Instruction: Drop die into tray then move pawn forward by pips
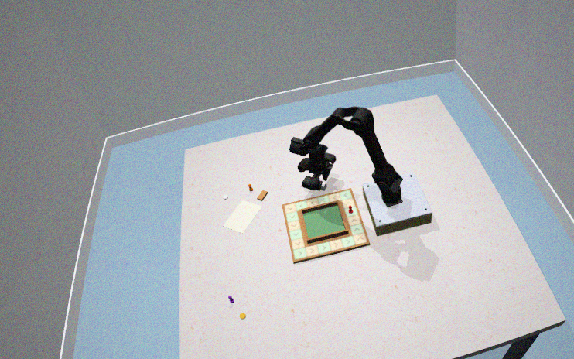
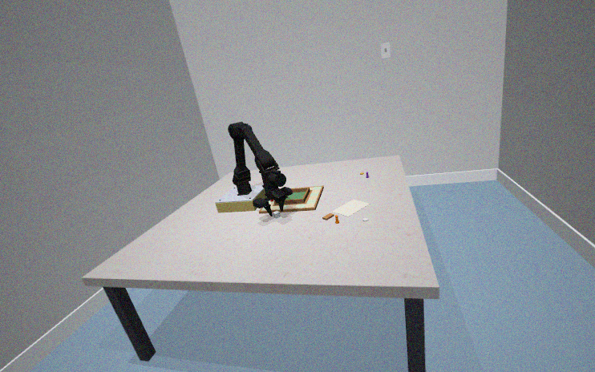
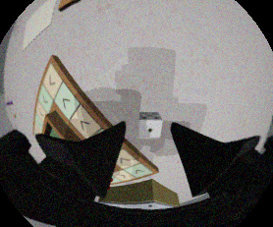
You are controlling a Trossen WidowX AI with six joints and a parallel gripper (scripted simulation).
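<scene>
Now: the red pawn 70 mm behind my gripper tip, 170 mm to the left of it and 10 mm above it. The rest, counted from my gripper tip: wooden block 240 mm ahead, 50 mm to the right, 10 mm below; then green dice tray 40 mm ahead, 190 mm to the left, 10 mm below; then white die right at my gripper tip.
</scene>
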